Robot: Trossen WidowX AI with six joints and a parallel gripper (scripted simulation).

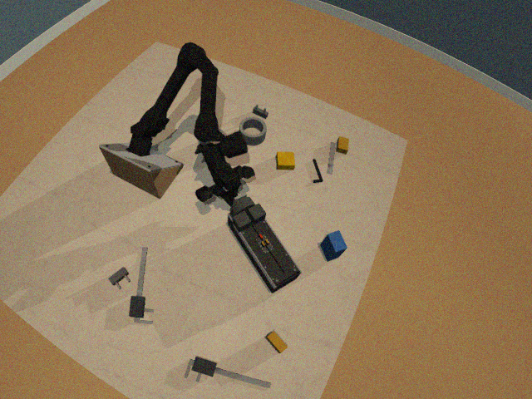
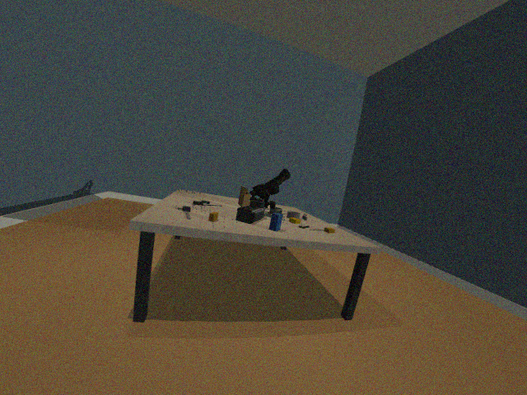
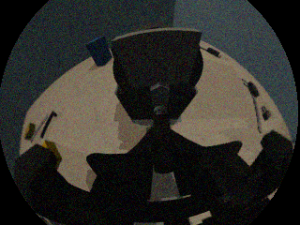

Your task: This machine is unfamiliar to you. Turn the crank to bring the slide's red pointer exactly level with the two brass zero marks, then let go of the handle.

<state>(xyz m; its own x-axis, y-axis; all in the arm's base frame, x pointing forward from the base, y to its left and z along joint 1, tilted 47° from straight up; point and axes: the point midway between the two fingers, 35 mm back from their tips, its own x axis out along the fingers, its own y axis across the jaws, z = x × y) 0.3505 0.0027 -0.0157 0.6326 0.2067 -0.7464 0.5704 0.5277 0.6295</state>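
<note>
Right now my gripper tip is 3 cm below the crank handle, 2 cm past it and 1 cm to the right of it. From my gripper tip the other things lie so: yellow block (25 cm to the left, 8 cm ahead, 2 cm below); then red pointer (12 cm ahead, 8 cm to the right, 5 cm above); then black hex key (25 cm to the left, 21 cm ahead, 3 cm below).
</note>
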